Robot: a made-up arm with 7 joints. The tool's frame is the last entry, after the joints.
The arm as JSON. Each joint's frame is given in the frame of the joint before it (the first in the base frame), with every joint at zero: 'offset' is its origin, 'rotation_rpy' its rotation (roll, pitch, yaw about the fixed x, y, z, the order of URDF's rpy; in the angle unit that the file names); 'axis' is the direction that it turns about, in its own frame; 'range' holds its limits. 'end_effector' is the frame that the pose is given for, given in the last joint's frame.
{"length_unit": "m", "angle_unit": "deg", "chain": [
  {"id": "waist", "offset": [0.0, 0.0, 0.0], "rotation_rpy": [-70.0, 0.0, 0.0], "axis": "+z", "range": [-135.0, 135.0]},
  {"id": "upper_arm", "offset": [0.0, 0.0, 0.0], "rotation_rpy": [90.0, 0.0, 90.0], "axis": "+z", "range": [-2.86, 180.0]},
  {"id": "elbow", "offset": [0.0, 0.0, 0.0], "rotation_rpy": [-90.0, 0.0, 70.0], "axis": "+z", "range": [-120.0, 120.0]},
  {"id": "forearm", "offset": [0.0, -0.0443, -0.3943], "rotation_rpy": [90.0, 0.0, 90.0], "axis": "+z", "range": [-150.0, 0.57]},
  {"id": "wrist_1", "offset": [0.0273, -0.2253, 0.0], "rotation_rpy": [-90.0, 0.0, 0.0], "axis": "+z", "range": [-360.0, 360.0]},
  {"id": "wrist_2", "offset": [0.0, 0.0, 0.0], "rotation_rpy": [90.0, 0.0, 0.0], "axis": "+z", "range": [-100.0, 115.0]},
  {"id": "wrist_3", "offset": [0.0, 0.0, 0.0], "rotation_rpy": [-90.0, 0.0, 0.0], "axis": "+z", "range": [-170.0, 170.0]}
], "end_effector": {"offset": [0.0, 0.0, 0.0], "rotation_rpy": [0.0, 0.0, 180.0]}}
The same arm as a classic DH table. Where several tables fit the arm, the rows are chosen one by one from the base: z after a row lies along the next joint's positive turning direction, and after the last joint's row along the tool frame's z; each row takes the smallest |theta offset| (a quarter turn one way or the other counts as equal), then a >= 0, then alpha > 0; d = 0 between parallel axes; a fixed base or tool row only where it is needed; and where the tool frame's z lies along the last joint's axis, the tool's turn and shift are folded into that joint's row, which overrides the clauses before.
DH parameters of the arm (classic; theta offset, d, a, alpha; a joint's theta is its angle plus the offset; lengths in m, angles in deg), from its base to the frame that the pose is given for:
base (fixed): 0 0 0 -70
waist: 90 0 0 90
upper_arm: 70 0 0 -90
elbow: -90 -0.3943 0.0443 -90
forearm: 0 0 -0.0273 90
wrist_1: 0 -0.2253 0 -90
wrist_2: 0 0 0 90
wrist_3: 0 0 0 0
Joint limits (deg, base to tool): -135..135 -2.86..180 -120..120 -150..0.57 -360..360 -100..115 -170..170

